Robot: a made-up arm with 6 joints.
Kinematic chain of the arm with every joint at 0, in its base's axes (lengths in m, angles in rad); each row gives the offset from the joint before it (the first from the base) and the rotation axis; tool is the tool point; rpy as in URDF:
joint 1: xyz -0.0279 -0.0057 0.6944 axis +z
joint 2: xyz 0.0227 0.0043 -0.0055 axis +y
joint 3: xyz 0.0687 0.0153 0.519 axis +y
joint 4: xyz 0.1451 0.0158 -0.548 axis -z
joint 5: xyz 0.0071 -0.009 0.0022 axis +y
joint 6: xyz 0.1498 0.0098 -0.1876 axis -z
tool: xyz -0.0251 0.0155 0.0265 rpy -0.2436 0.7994 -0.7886
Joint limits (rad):
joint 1: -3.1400..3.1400
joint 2: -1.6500..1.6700
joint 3: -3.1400..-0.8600
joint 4: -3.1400..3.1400
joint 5: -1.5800..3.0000
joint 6: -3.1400..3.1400
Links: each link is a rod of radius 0.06 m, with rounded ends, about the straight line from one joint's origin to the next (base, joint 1, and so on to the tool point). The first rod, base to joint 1, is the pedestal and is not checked.
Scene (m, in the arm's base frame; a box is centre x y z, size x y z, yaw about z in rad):
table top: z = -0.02
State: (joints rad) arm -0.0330 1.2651 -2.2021 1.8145 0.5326 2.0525
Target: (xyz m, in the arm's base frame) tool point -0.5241 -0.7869 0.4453
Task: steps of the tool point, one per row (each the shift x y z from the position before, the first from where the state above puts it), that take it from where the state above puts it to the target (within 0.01 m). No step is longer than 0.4 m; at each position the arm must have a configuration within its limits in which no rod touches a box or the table.
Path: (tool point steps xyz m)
1: -0.1090 -0.3451 -0.0081
2: -0.2038 -0.2875 -0.0053
3: -0.2734 -0.2047 -0.0024
4: -0.3117 -0.1071 0.0010
5: -0.3165 -0.0059 0.0044
6: -0.2895 0.0880 0.0080
7: -0.2360 0.1646 0.0117

